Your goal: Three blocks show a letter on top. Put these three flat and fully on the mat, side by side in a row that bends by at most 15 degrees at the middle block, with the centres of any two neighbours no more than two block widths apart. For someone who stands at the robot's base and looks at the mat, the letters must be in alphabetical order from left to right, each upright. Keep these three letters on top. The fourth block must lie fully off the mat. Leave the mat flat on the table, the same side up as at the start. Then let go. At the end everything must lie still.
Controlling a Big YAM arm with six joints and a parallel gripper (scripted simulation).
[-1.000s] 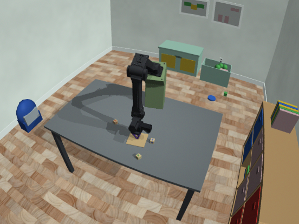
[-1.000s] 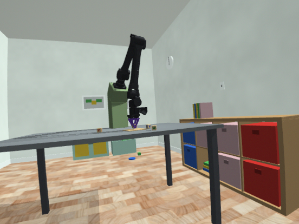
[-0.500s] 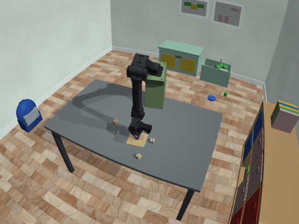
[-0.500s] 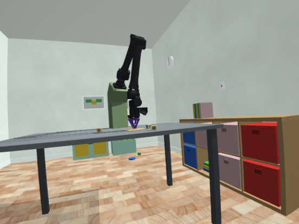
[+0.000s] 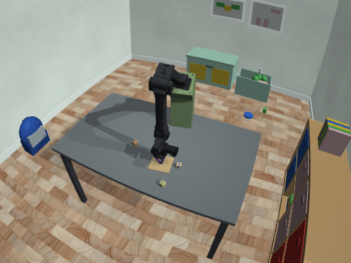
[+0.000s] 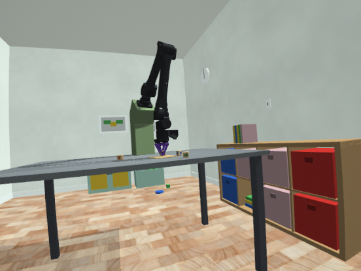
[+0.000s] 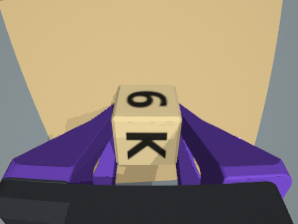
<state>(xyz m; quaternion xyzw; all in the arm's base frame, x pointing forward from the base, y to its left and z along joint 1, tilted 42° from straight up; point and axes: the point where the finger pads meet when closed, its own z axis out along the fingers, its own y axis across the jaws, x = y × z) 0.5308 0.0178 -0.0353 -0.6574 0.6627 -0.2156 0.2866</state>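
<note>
Right now my hand is 1 cm below the wooden block. The rest, counted from my hand: mat: 2 cm below.
</note>
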